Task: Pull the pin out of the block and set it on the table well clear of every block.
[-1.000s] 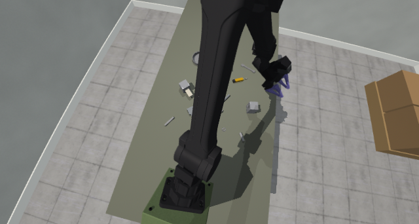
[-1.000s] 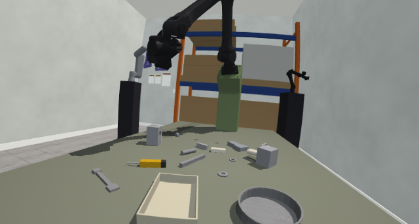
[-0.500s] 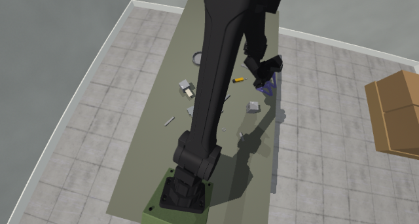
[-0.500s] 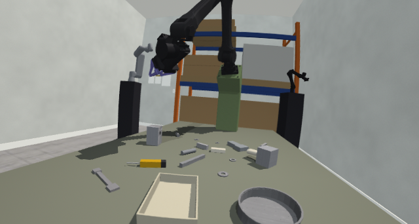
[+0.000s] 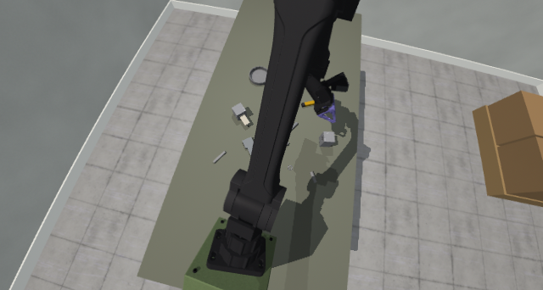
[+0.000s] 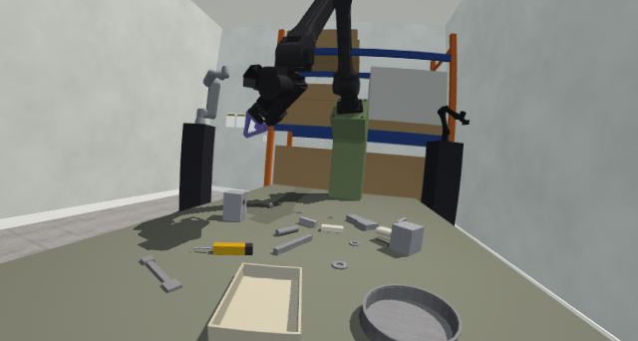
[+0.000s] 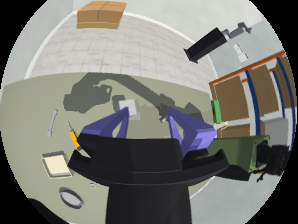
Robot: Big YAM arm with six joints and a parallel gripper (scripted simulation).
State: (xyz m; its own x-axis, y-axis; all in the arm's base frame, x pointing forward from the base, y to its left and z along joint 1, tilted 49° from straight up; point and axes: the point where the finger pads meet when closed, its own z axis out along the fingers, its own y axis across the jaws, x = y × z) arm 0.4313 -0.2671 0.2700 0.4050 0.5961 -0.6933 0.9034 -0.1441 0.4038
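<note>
Now: hand 380 mm to the right of the cream pin, 230 mm above it and 90 mm short of it. Also, from my hand: cream tray 340 mm ahead, 250 mm below, 130 mm to the left; then cream piece 250 mm below, 240 mm to the left, 10 mm ahead; then round grey dish 370 mm ahead, 310 mm to the left, 240 mm below.
</note>
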